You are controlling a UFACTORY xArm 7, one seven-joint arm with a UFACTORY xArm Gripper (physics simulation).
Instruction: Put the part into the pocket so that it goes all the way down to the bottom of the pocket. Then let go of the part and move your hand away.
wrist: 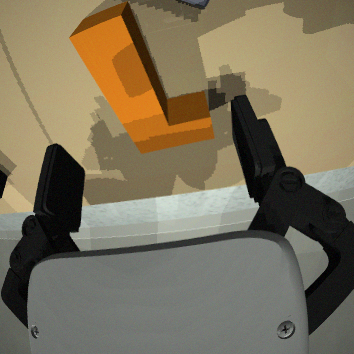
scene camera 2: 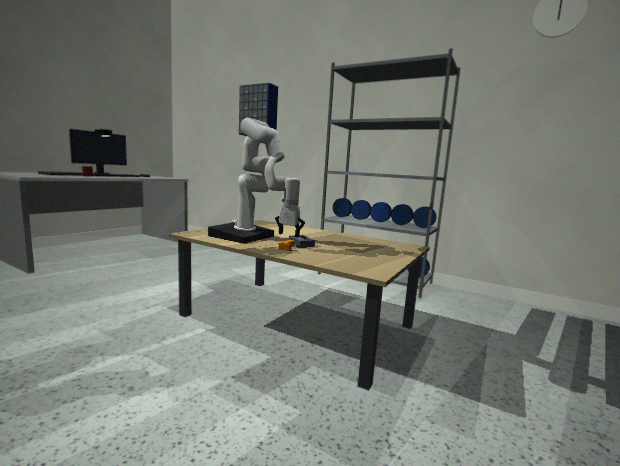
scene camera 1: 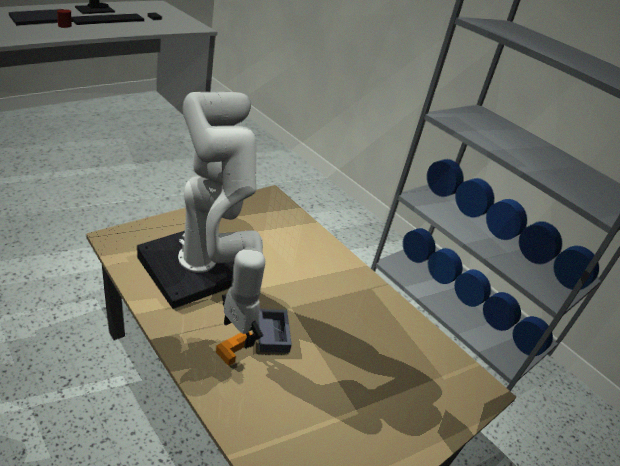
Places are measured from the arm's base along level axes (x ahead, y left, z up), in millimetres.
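Where they show: gripper, fingertip midpoint: (wrist: pixel 144 135) (scene camera 2: pixel 288 235) (scene camera 1: pixel 238 334); arm's base, link origin: (scene camera 2: pixel 244 228) (scene camera 1: pixel 197 258).
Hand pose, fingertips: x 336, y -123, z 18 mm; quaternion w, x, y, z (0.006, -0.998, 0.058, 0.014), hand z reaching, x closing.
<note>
Things, the pixels of their centre, and the offset from my fingertips. Level surfaces: height alone.
- orange L-shaped part, body centre: (wrist: pixel 154 79) (scene camera 1: pixel 238 347) (scene camera 2: pixel 289 245) 50 mm down, 5 mm ahead, 2 mm right
- blue-grey pocket block, body centre: (scene camera 1: pixel 273 330) (scene camera 2: pixel 301 240) 46 mm down, 25 mm ahead, 122 mm left
- wooden table, surface height: 65 mm down
An orange L-shaped part (scene camera 1: pixel 231 343) (scene camera 2: pixel 286 245) (wrist: pixel 140 112) lies on the table beside the blue-grey pocket block (scene camera 1: pixel 273 347) (scene camera 2: pixel 304 242) (wrist: pixel 196 2). The block is a shallow walled tray with an open top; its near left side is partly hidden behind a finger in scene camera 1, and one corner shows at the top edge of the wrist view. My gripper (scene camera 1: pixel 238 330) (scene camera 2: pixel 289 233) (wrist: pixel 144 135) is open and empty, above the table close to the part. In the wrist view the part shows beyond and between the spread fingers, its short leg toward the right finger.
The arm stands on a black base plate (scene camera 1: pixel 172 290) (scene camera 2: pixel 225 233) at the back of the wooden table (scene camera 1: pixel 325 280) (scene camera 2: pixel 350 263). A metal shelf rack (scene camera 1: pixel 429 95) (scene camera 2: pixel 327 145) with blue discs stands beyond the table. A grey desk (scene camera 1: pixel 185 60) (scene camera 2: pixel 25 220) stands farther back.
</note>
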